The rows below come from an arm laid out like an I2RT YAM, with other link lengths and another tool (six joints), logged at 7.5 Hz.
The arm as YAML. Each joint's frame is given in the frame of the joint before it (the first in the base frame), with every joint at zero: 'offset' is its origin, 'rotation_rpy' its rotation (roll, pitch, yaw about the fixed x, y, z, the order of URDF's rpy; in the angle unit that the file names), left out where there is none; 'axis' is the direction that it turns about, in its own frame. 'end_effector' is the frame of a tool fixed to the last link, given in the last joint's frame.
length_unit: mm
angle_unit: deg
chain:
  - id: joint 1
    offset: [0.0, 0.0, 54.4]
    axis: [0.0, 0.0, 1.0]
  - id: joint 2
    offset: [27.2, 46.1, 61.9]
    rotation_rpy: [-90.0, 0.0, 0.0]
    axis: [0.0, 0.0, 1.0]
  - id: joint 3
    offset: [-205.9, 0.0, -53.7]
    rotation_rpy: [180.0, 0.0, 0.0]
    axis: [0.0, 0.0, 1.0]
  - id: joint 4
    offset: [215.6, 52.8, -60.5]
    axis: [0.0, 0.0, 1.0]
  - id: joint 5
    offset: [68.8, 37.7, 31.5]
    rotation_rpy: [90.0, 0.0, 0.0]
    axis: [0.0, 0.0, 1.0]
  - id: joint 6
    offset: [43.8, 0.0, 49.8]
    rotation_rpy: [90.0, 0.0, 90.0]
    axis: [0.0, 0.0, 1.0]
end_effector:
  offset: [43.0, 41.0, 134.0]
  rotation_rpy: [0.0, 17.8, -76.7]
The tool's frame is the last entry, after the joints.
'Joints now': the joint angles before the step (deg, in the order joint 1, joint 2, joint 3, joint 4, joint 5, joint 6). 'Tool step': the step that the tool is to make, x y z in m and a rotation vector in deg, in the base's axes. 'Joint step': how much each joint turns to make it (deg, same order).
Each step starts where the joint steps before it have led.
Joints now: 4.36 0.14 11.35 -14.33 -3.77 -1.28
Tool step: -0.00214 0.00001 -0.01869 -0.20 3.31 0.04
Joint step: 0.00 0.00 -1.29 -2.03 -0.04 0.05
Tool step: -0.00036 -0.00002 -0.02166 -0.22 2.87 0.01
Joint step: -0.01 -0.01 -2.69 -0.20 -0.02 0.00
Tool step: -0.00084 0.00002 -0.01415 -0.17 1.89 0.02
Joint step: 0.03 0.01 -1.75 -0.15 0.02 -0.02
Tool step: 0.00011 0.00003 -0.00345 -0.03 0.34 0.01
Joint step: 0.00 0.00 -0.56 0.22 -0.01 -0.01
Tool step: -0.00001 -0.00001 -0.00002 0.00 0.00 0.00
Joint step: -0.01 -0.02 -0.01 -0.01 -0.01 0.00
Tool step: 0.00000 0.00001 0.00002 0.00 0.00 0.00
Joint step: 0.01 0.01 0.01 0.00 0.01 0.00
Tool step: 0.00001 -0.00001 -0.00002 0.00 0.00 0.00
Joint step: -0.01 0.00 -0.01 0.01 -0.01 0.00
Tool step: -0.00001 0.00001 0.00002 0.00 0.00 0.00
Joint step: 0.01 0.00 0.01 -0.01 0.01 0.00
